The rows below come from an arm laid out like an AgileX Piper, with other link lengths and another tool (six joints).
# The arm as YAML. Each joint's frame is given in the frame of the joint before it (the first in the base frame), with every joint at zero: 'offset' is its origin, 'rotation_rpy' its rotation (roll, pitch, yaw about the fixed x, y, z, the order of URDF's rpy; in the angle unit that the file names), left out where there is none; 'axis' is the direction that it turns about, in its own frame. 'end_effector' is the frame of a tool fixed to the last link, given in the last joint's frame.
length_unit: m
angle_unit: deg
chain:
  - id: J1
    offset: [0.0, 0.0, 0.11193]
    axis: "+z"
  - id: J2
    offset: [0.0, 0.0, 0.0]
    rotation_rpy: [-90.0, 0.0, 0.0]
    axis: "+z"
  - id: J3
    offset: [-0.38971, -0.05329, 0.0]
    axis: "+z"
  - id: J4
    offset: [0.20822, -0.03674, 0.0]
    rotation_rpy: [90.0, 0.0, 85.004]
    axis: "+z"
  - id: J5
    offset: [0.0, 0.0, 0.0]
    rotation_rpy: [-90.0, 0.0, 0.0]
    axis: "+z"
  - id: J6
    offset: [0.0, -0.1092, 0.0]
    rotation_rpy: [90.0, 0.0, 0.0]
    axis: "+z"
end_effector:
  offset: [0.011, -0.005, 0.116]
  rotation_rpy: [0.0, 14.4, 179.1]
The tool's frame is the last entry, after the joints.
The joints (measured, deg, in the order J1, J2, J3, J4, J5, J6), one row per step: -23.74 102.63 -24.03 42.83 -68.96 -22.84; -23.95 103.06 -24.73 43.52 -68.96 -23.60; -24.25 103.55 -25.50 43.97 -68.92 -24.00; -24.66 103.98 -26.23 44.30 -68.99 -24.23; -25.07 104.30 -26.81 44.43 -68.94 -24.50; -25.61 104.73 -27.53 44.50 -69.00 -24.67; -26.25 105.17 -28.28 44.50 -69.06 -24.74; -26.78 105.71 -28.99 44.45 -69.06 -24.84; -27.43 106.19 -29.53 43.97 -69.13 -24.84; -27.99 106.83 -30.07 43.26 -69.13 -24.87; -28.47 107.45 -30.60 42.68 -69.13 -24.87; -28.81 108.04 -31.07 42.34 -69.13 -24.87; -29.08 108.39 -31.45 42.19 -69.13 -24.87; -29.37 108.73 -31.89 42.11 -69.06 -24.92; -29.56 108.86 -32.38 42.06 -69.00 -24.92
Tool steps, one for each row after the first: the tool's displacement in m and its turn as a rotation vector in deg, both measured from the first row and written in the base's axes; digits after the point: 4 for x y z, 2 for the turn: 0.0001 -0.0036 -0.0003 -0.26 0.35 -0.76; 0.0010 -0.0074 -0.0008 -0.38 0.41 -1.42; 0.0013 -0.0117 -0.0006 -0.57 0.28 -2.13; 0.0016 -0.0152 -0.0005 -0.71 0.29 -2.61; 0.0019 -0.0197 -0.0002 -0.93 0.15 -3.21; 0.0021 -0.0248 0.0001 -1.14 -0.08 -3.86; 0.0030 -0.0293 -0.0005 -1.27 -0.14 -4.33; 0.0039 -0.0336 -0.0009 -1.49 -0.15 -4.53; 0.0063 -0.0374 -0.0026 -1.66 0.06 -4.41; 0.0086 -0.0409 -0.0043 -1.79 0.22 -4.34; 0.0105 -0.0438 -0.0063 -1.83 0.37 -4.36; 0.0115 -0.0462 -0.0071 -1.88 0.37 -4.48; 0.0122 -0.0488 -0.0079 -1.90 0.37 -4.68; 0.0133 -0.0508 -0.0069 -2.03 0.08 -4.81
